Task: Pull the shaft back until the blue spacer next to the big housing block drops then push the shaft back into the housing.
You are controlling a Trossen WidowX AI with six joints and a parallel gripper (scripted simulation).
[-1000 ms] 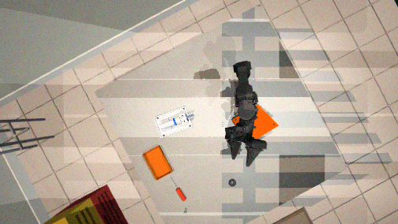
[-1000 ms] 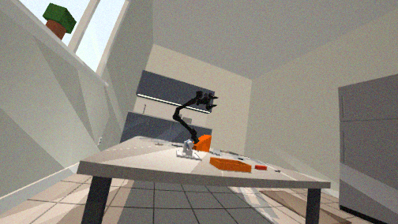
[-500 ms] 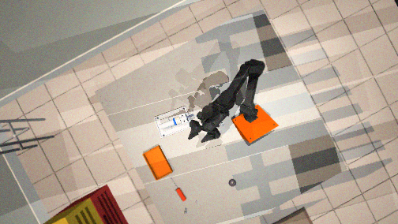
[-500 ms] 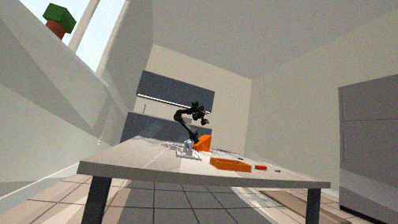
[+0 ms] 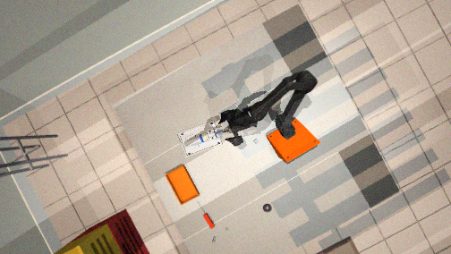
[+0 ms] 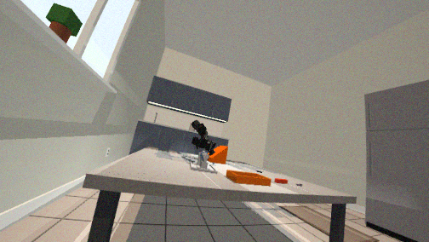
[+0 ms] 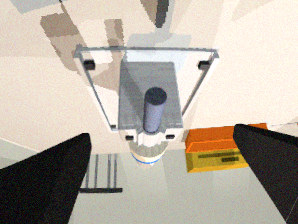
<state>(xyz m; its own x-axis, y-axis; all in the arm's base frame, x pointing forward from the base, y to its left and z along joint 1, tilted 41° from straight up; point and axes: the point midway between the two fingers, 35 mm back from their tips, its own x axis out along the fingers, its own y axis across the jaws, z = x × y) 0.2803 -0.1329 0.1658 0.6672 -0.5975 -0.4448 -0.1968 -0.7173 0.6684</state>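
Now: gripper tip 70 mm short of the dark shaft, 20 mm to the left of it and 20 mm above it. From my gripper tip the other things lie so: orange tray (380 mm ahead, 130 mm to the left, 90 mm below); then blue spacer (120 mm ahead, 30 mm to the right, 20 mm below).
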